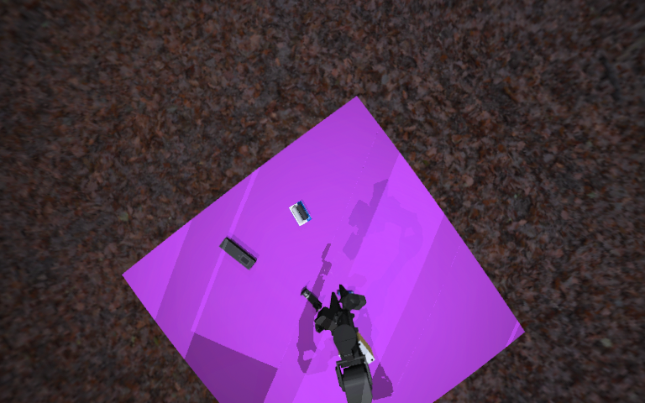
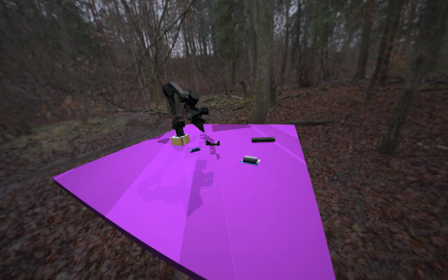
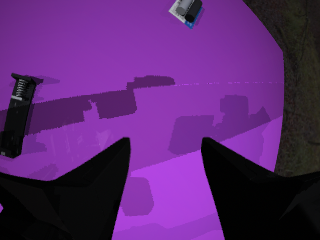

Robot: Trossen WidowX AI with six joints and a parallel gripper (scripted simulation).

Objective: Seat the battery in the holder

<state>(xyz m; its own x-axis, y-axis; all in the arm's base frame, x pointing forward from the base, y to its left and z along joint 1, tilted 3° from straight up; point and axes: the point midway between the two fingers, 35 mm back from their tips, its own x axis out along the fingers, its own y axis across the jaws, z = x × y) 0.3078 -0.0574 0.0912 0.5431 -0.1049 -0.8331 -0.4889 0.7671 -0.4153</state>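
My gripper tip is 9 cm past the battery, 1 cm to the left of it and 13 cm above it. Also, from my gripper tip: black remote (25 cm ahead, 33 cm to the left, 13 cm below).
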